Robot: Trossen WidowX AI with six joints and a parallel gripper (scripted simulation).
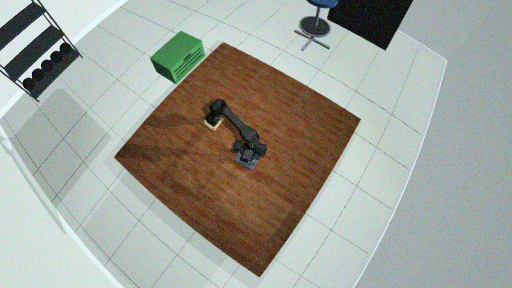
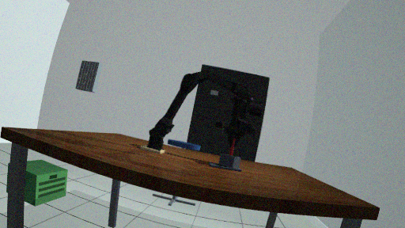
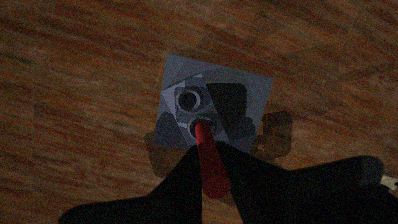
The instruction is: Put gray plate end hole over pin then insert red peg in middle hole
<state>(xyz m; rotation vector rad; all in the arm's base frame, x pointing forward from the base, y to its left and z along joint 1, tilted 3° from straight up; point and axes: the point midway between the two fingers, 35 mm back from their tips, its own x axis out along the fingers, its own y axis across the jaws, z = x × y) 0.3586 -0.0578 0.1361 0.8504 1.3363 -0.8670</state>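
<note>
My gripper tip is now right at the red peg. Also, from my gripper tip: gray base: 9 cm below, 2 cm behind, 1 cm to the left; then gray plate: 5 cm below.
</note>
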